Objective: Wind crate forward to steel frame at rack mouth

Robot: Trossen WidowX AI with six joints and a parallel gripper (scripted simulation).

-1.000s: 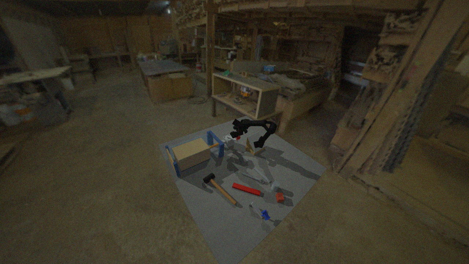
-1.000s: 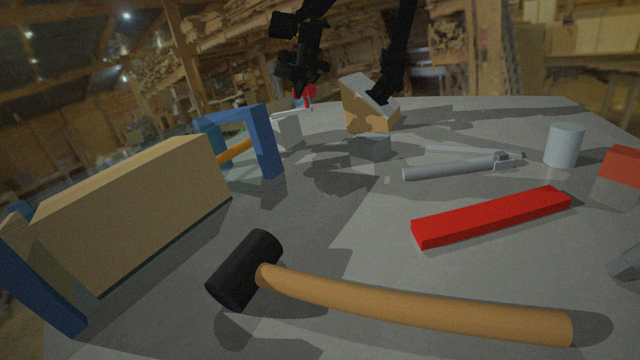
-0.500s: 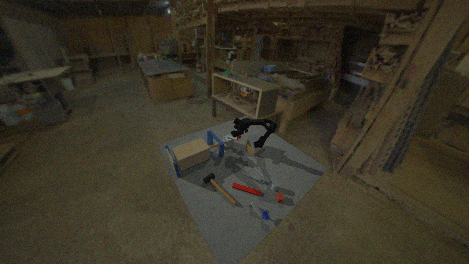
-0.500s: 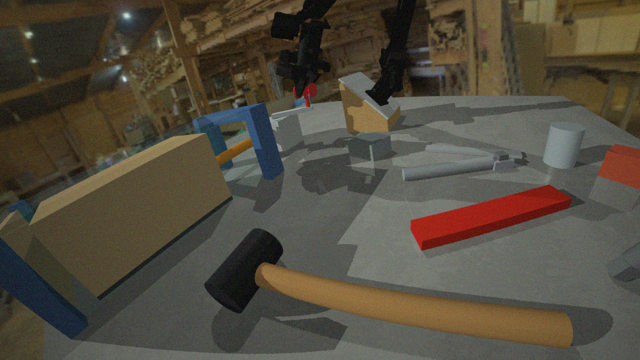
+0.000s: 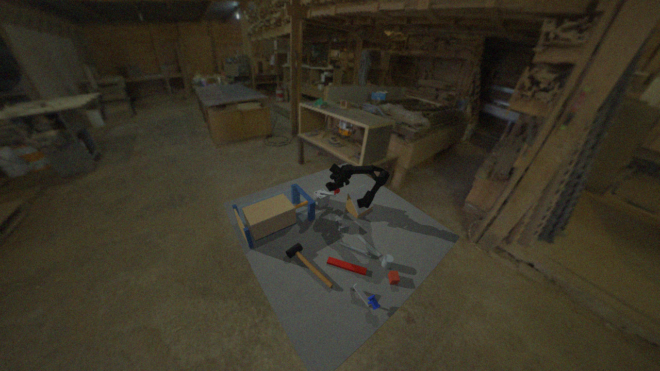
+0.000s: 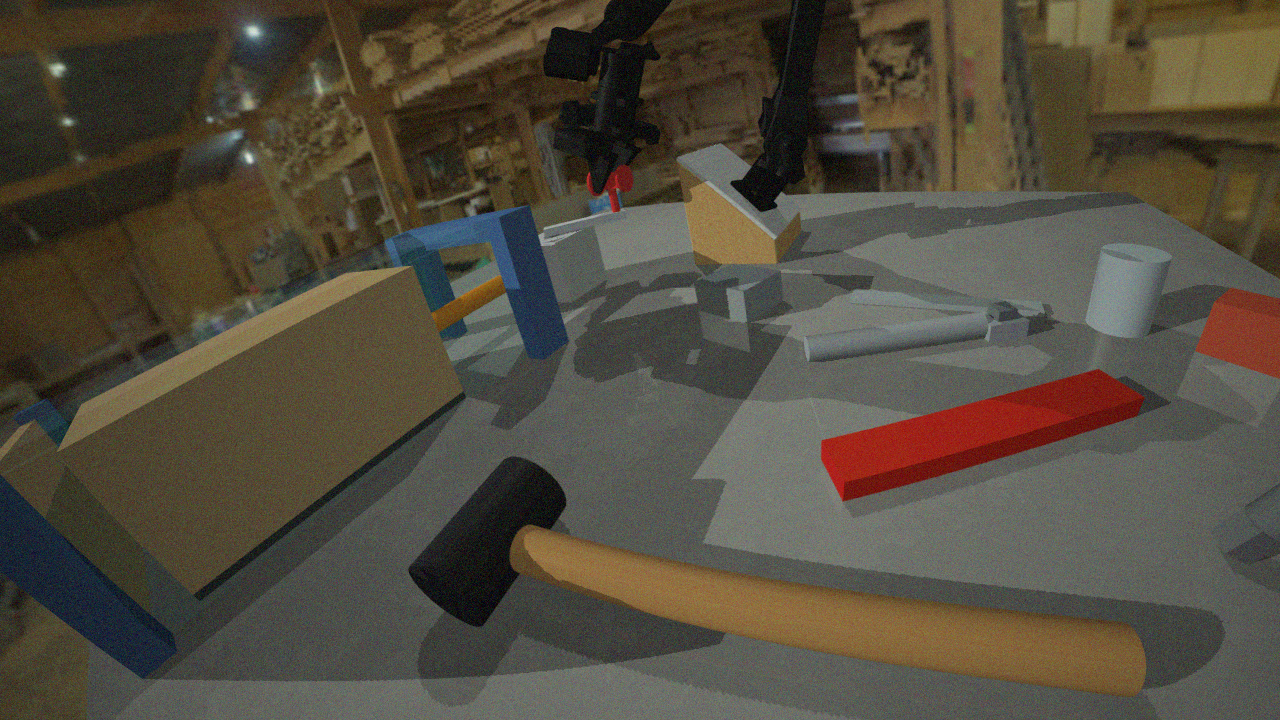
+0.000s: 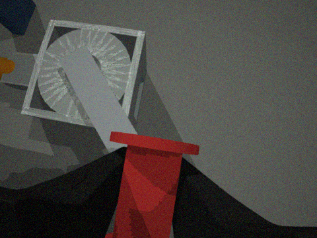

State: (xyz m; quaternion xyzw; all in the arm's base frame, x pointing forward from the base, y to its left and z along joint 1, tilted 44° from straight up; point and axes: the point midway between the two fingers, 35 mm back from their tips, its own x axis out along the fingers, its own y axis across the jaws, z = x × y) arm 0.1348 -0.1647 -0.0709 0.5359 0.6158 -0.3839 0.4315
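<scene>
Right now the winch handle with red knob is 3 cm ahead of my gripper tip, 1 cm to the right of it and 3 cm below it. From my gripper tip the other things lie so: grey block 8 cm ahead, 25 cm to the left, 12 cm below; then winch 6 cm ahead, 6 cm to the right, 10 cm below; then flat grey strip 3 cm ahead, 47 cm to the left, 13 cm below.
</scene>
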